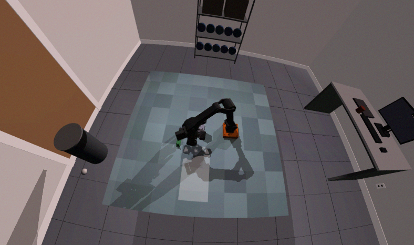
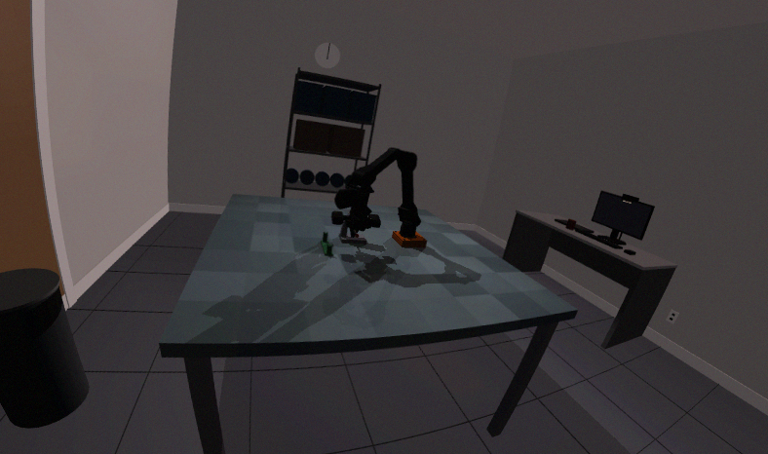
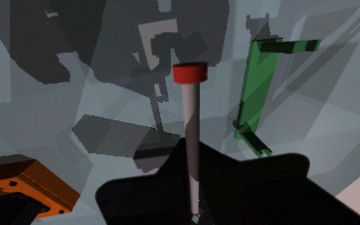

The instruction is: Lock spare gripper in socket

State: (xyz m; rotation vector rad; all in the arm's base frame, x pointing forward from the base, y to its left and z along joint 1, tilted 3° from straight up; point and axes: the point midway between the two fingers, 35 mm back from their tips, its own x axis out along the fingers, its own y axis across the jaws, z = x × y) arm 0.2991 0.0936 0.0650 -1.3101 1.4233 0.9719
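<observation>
Right now the grey mount is 20 mm behind my gripper tip and 90 mm to the right of it. From my gripper tip the other things lie so: green bracket (100 mm ahead, 30 mm below); spare gripper (40 mm behind, 90 mm to the right, 70 mm above).
</observation>
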